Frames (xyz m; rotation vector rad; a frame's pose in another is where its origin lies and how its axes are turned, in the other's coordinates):
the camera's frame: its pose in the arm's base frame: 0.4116 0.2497 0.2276 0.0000 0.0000 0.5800
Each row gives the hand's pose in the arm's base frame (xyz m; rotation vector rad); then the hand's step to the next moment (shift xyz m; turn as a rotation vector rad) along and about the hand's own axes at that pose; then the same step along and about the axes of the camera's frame.
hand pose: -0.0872 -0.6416 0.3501 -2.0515 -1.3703 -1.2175
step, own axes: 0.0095 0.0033 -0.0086 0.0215 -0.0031 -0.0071
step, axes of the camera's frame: -0.0009 -0.0022 0.0130 0.0021 0.0083 0.0212
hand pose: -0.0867 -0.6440 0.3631 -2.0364 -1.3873 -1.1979
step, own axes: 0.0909 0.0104 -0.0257 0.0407 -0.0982 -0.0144
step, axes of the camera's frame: 0.0243 0.0167 0.0903 -0.0441 0.0936 0.0282
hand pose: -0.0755 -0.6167 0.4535 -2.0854 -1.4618 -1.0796
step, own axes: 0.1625 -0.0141 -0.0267 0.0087 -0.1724 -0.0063
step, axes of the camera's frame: 0.0525 0.0723 0.1391 -0.0947 0.1441 -0.0103
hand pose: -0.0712 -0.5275 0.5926 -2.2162 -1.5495 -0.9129
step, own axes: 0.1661 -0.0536 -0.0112 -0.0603 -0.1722 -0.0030
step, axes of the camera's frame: 0.0613 0.1227 0.1084 -0.1333 0.1109 -0.0570
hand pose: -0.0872 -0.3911 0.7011 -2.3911 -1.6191 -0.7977
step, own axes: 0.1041 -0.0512 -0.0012 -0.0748 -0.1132 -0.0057
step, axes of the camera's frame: 0.0434 0.0980 0.0445 -0.1135 0.0536 -0.0519
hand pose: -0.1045 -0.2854 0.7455 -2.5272 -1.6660 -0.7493
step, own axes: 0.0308 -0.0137 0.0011 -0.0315 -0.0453 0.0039
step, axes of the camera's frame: 0.0164 0.0284 0.0081 -0.0437 0.0207 -0.0269
